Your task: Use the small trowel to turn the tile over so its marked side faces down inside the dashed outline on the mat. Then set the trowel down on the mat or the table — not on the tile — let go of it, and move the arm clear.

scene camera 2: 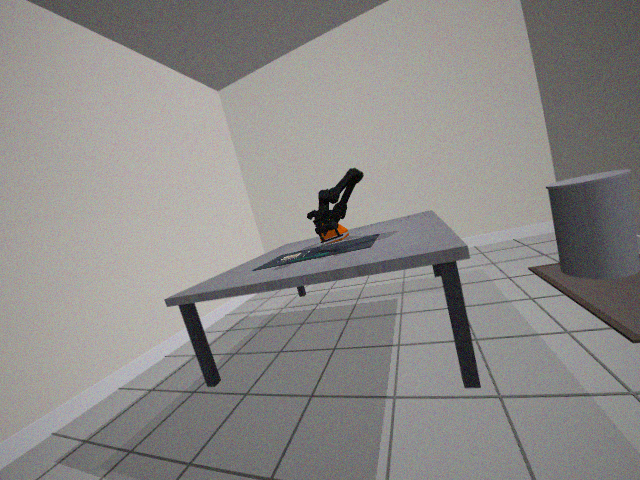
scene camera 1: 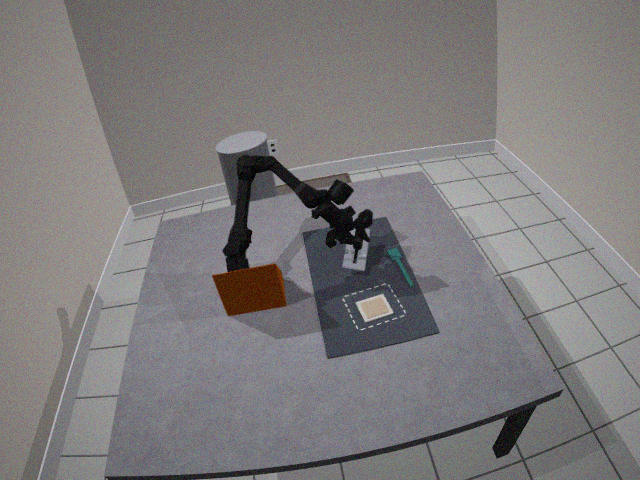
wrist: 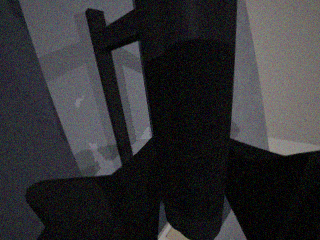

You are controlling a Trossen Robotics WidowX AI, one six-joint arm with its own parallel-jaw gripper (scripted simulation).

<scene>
In view: the gripper (scene camera 1: 365, 243) and a dark mat (scene camera 1: 331, 282).
The gripper is seen too in the wrist view (wrist: 180, 137). The dark mat is seen too in scene camera 2 (scene camera 2: 368, 241).
</scene>
